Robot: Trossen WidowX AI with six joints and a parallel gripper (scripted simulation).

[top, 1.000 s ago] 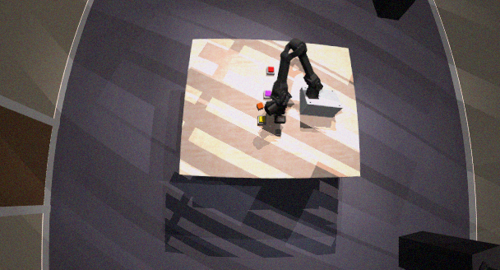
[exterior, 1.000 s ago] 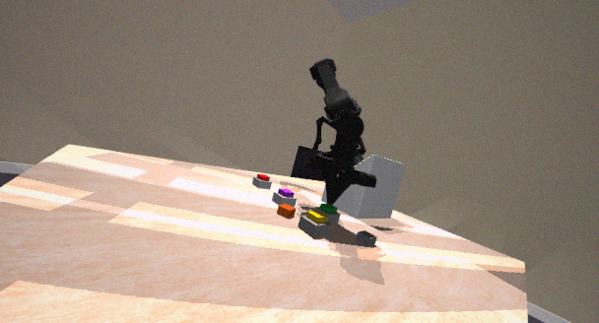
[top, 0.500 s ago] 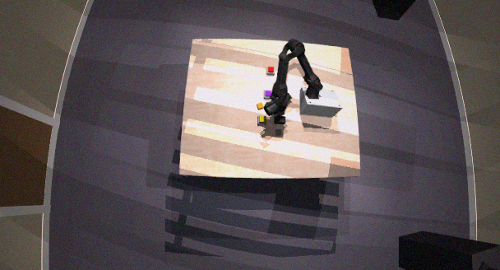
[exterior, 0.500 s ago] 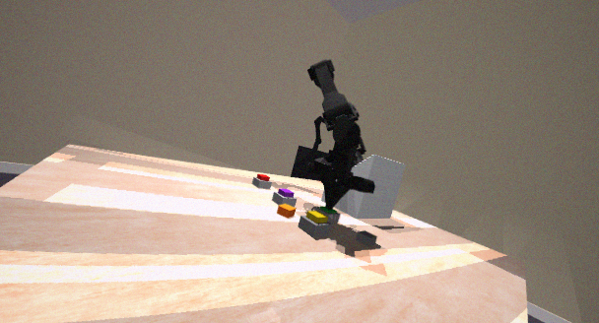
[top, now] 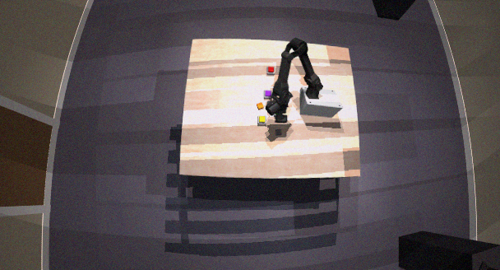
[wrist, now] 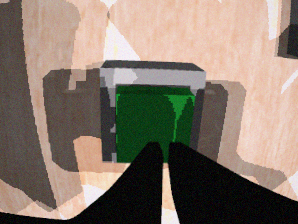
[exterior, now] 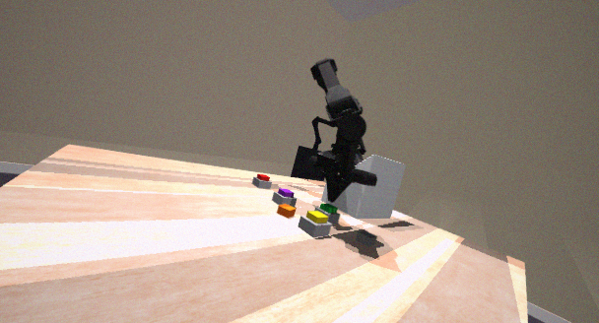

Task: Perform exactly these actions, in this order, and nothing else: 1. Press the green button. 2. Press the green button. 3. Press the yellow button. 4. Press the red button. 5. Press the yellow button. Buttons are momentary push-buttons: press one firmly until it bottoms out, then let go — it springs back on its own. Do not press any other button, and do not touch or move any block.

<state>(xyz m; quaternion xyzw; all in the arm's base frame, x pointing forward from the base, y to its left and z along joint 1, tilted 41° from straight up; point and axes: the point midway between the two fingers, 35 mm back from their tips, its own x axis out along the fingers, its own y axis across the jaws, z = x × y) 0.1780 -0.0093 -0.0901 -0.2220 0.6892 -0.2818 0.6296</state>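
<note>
My gripper tip is now 2 cm above the green button. The rest, counted from my gripper tip: yellow button: 10 cm ahead, 5 cm to the left, 2 cm below; orange block: 11 cm ahead, 4 cm to the right, 4 cm below; purple button: 11 cm to the right, 6 cm ahead, 2 cm below.
</note>
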